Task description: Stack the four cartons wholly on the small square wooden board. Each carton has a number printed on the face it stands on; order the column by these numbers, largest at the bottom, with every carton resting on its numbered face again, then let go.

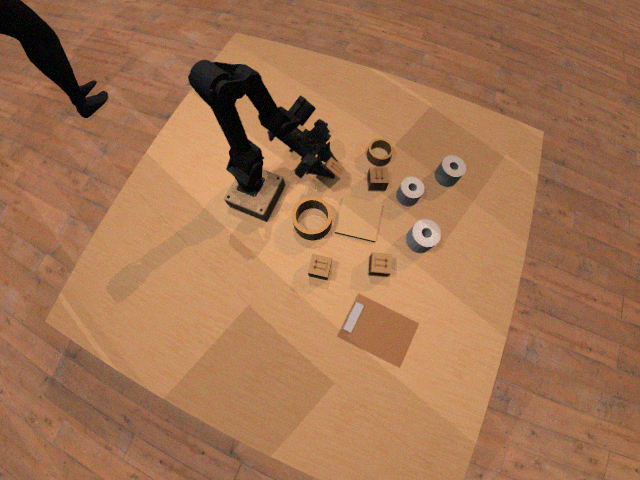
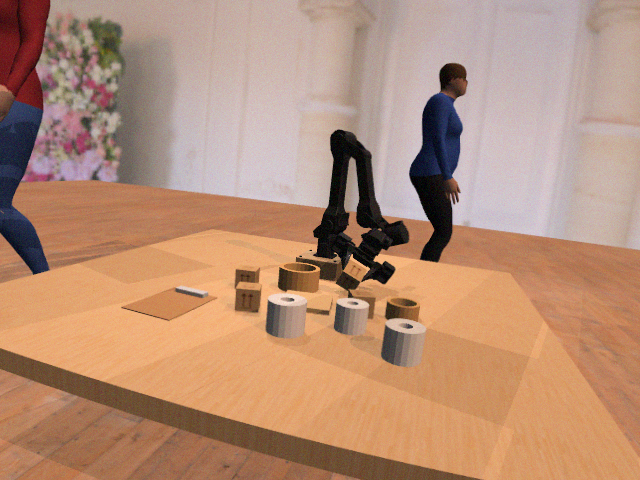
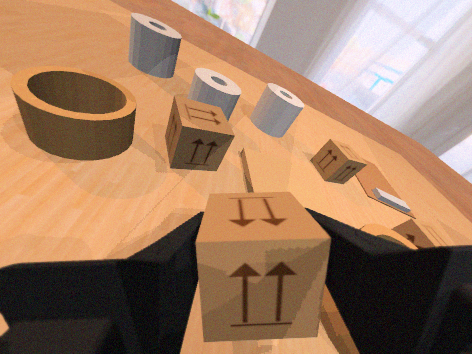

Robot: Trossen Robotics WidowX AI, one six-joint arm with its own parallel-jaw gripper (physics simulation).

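Places are measured from the arm's base along level axes (x ahead, y left, z up), in metres.
Where they show: gripper, fingertip midpoint: (image 1: 336,171) (image 2: 352,275) (image 3: 253,216); arm's base, origin of the base link: (image 1: 250,184) (image 2: 325,255).
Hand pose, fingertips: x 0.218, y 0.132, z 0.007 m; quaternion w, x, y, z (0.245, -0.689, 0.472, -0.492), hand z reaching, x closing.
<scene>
Things, the pixels of their top centre, and the offset from my fingertips.
- square wooden board, middle of its top: (image 3: 290,187) (image 2: 307,299) (image 1: 359,217) 0.052 m down, 0.111 m ahead, 0.087 m right
- second carton, middle of its top: (image 3: 204,115) (image 2: 361,293) (image 1: 379,174) 0.010 m down, 0.117 m ahead, 0.048 m left
- large ring, middle of its top: (image 2: 299,267) (image 1: 311,214) 0.005 m down, 0.012 m back, 0.151 m right
- small ring, middle of its top: (image 3: 82,91) (image 2: 403,302) (image 1: 381,148) 0.023 m down, 0.091 m ahead, 0.147 m left
- brown clipboard, middle of its top: (image 2: 172,297) (image 1: 379,330) (image 3: 376,174) 0.052 m down, 0.280 m ahead, 0.363 m right
My gripper (image 1: 330,171) (image 2: 354,274) (image 3: 253,216) is shut on a brown carton with arrows on its sides (image 1: 336,166) (image 2: 349,279) (image 3: 262,290), held tilted above the table between the arm's base and the board. The square wooden board (image 1: 360,219) (image 2: 319,304) (image 3: 272,167) bears no carton. A second carton (image 1: 378,179) (image 2: 364,302) (image 3: 201,142) stands beside the small ring. A third (image 1: 379,264) (image 2: 248,297) (image 3: 337,161) and a fourth (image 1: 320,266) (image 2: 247,275) (image 3: 411,231) stand on the board's other side. No printed numbers show.
A large ring (image 1: 312,234) (image 2: 298,281) stands beside the board, near the arm's base. A small ring (image 1: 379,159) (image 2: 402,312) (image 3: 82,137) is behind the second carton. Three grey-white rolls (image 1: 448,174) (image 1: 410,195) (image 1: 421,240) stand past the board. A brown clipboard (image 1: 385,330) (image 2: 165,305) lies beyond two cartons.
</scene>
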